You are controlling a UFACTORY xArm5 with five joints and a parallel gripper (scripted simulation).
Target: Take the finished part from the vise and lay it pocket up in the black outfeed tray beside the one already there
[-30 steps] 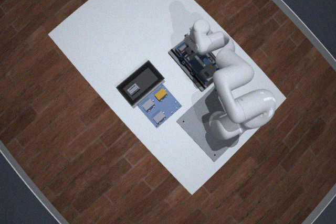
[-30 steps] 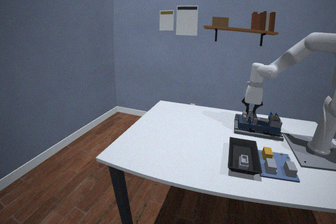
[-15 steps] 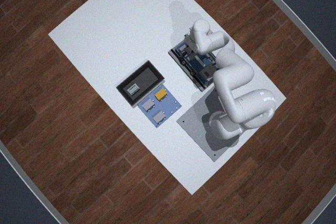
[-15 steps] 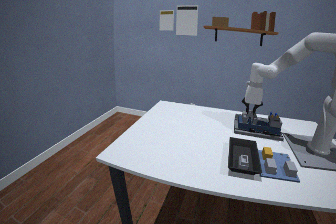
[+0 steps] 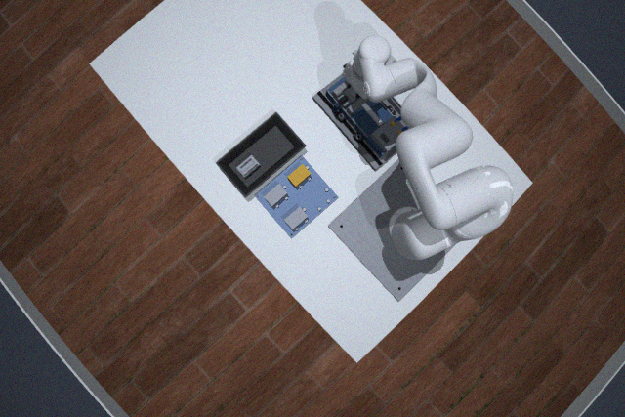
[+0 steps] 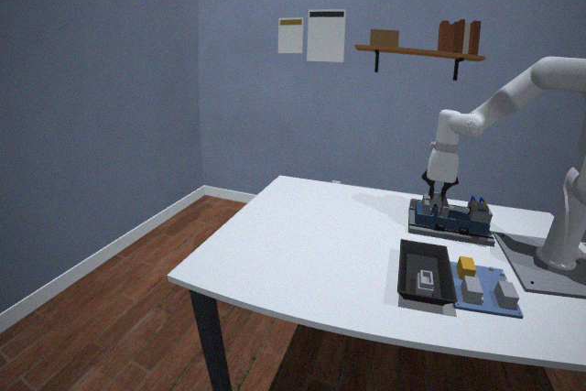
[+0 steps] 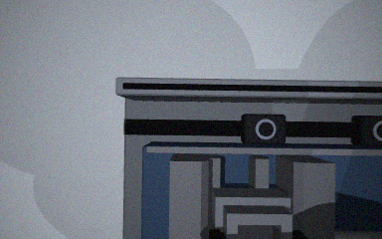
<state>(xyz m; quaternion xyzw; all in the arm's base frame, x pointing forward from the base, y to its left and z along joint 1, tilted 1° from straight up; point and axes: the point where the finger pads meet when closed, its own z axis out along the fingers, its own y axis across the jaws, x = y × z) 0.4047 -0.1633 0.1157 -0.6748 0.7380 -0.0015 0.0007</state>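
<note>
My hand is 29 cm to the right of the yellow block, 10 cm above it and 6 cm past it. Also, from my hand: blue fixture plate: 34 cm to the left, 12 cm below, 9 cm behind.
</note>
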